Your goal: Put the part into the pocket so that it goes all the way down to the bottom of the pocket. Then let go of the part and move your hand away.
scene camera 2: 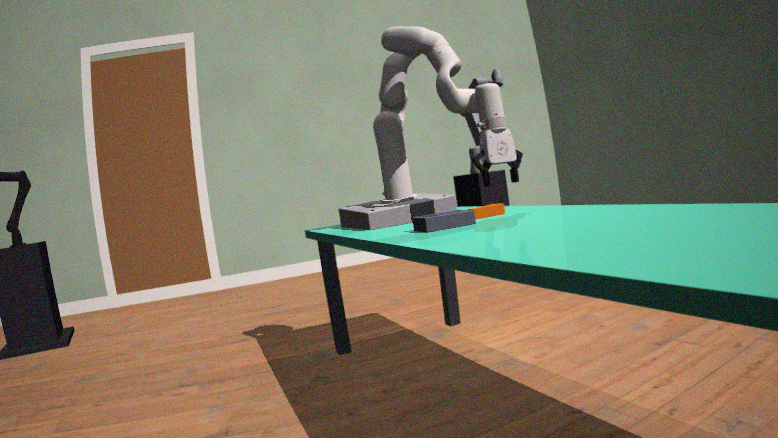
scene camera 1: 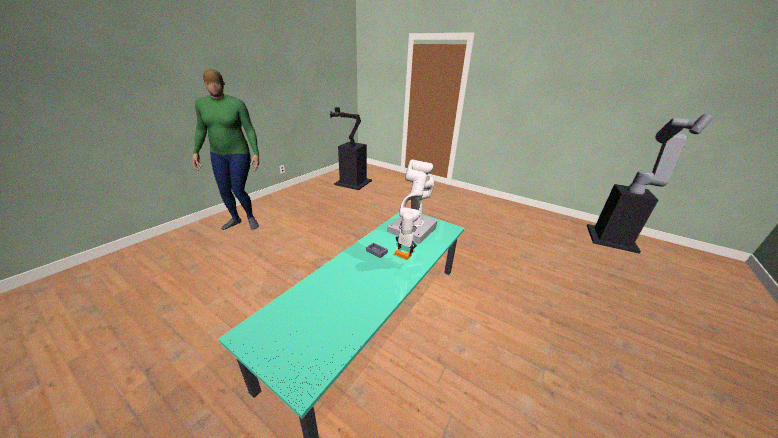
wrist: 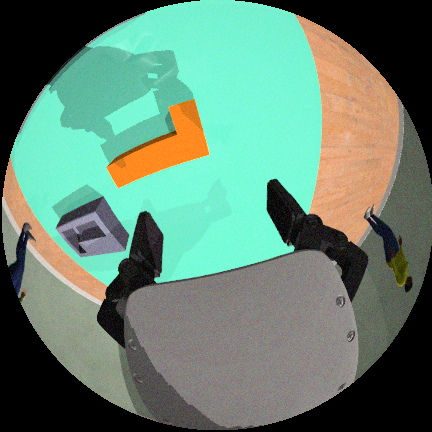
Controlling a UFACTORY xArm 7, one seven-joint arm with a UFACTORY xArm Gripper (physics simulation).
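Where they show: gripper, fingertip midpoint: (scene camera 2: 502,184) (scene camera 1: 405,250) (wrist: 209,208); arm's base, origin of the base link: (scene camera 2: 399,200) (scene camera 1: 416,223).
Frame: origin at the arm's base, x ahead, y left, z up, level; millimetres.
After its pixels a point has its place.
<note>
The orange L-shaped part (scene camera 1: 402,254) @[x 415, y 39, z -42 mm] (scene camera 2: 489,211) @[x 417, y 28, z -54 mm] (wrist: 187,145) @[x 408, y 67, z -39 mm] lies flat on the teal table (scene camera 1: 326,304) @[x 1038, y -192, z -69 mm] (scene camera 2: 626,239) @[x 1066, y -282, z -69 mm] (wrist: 250,100) @[x 391, y 151, z -69 mm], outside the pocket. The dark grey block (scene camera 1: 372,252) @[x 483, y -172, z -50 mm] (scene camera 2: 446,221) @[x 479, y -182, z -50 mm] (wrist: 109,234) @[x 456, y -93, z -33 mm] with the pocket in its top stands beside the part, a small gap away. My gripper (scene camera 1: 405,250) @[x 443, y 68, z 18 mm] (scene camera 2: 500,183) @[x 443, y 68, z 18 mm] (wrist: 209,208) @[x 443, y 68, z 18 mm] is open and empty, pointing down above the table close to the part. In the wrist view the part shows beyond the fingertips and the block to the left of the left finger. The pocket's floor is hard to make out.
The arm's grey base plate (scene camera 1: 427,233) @[x 58, y 120, z -37 mm] (scene camera 2: 356,218) @[x 20, y -189, z -35 mm] stands at the table's end, near the block. Two other arms stand on black pedestals (scene camera 1: 352,165) (scene camera 1: 626,217) away from the table. A person in green (scene camera 1: 225,125) stands on the floor by the wall.
</note>
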